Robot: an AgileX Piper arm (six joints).
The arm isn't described. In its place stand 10 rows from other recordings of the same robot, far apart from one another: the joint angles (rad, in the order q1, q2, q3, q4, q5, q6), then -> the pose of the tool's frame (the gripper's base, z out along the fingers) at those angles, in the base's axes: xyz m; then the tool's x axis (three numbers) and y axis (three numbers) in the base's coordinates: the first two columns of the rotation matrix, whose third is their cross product.
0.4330, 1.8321, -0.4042, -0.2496, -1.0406, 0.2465 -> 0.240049 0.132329 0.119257 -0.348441 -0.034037 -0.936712 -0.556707 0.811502 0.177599
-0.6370, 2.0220, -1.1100, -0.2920, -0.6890, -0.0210 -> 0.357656 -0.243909 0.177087 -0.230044 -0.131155 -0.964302 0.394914 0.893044 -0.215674
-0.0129, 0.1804, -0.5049, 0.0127, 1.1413, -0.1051 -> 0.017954 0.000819 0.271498 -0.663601 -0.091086 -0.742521 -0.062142 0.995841 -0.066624
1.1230, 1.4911, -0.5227, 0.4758, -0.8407, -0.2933 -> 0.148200 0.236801 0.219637 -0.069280 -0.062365 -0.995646 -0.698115 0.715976 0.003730
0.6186, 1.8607, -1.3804, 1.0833, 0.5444, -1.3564 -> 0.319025 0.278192 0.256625 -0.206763 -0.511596 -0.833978 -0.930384 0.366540 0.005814
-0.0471, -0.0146, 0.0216, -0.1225, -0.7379, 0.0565 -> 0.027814 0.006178 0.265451 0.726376 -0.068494 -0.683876 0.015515 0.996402 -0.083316
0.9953, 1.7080, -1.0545, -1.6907, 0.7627, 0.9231 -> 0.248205 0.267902 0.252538 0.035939 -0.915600 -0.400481 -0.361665 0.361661 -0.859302
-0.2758, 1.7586, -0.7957, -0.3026, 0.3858, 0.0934 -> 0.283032 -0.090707 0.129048 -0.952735 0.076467 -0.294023 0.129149 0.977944 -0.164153
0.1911, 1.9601, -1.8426, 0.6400, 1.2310, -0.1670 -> 0.405021 0.130543 0.314288 -0.935111 -0.116795 -0.334555 -0.294119 0.782401 0.548947
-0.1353, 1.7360, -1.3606, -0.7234, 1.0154, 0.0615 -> 0.350520 -0.099371 0.275810 -0.969007 -0.173173 -0.176171 -0.025805 0.780205 -0.624991
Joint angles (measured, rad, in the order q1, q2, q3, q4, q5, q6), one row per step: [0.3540 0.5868 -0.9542 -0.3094 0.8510 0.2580]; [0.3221 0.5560 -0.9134 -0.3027 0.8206 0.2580]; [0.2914 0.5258 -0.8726 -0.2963 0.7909 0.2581]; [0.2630 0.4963 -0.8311 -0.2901 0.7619 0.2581]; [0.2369 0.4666 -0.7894 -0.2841 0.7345 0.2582]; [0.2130 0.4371 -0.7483 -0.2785 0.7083 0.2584]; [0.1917 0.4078 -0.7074 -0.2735 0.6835 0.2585]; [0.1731 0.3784 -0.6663 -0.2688 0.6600 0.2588]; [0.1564 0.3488 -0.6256 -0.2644 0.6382 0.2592]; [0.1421 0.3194 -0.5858 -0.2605 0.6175 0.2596]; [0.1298 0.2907 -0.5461 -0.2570 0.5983 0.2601]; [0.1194 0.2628 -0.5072 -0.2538 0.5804 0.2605]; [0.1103 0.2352 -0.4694 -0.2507 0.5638 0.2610]
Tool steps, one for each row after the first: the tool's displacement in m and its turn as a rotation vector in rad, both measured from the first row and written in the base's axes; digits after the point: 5 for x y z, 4 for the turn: [-0.00346 -0.00296 -0.00730 0.0082 -0.0172 -0.0207]; [-0.00673 -0.00554 -0.01487 0.0157 -0.0336 -0.0408]; [-0.00973 -0.00768 -0.02292 0.0220 -0.0481 -0.0590]; [-0.01271 -0.00951 -0.03129 0.0279 -0.0614 -0.0756]; [-0.01562 -0.01105 -0.03974 0.0334 -0.0741 -0.0907]; [-0.01839 -0.01232 -0.04839 0.0380 -0.0857 -0.1038]; [-0.02106 -0.01333 -0.05734 0.0423 -0.0961 -0.1149]; [-0.02367 -0.01416 -0.06642 0.0464 -0.1055 -0.1247]; [-0.02617 -0.01480 -0.07544 0.0501 -0.1147 -0.1327]; [-0.02837 -0.01527 -0.08471 0.0533 -0.1220 -0.1393]; [-0.03032 -0.01560 -0.09398 0.0561 -0.1280 -0.1445]; [-0.03216 -0.01584 -0.10313 0.0590 -0.1336 -0.1488]
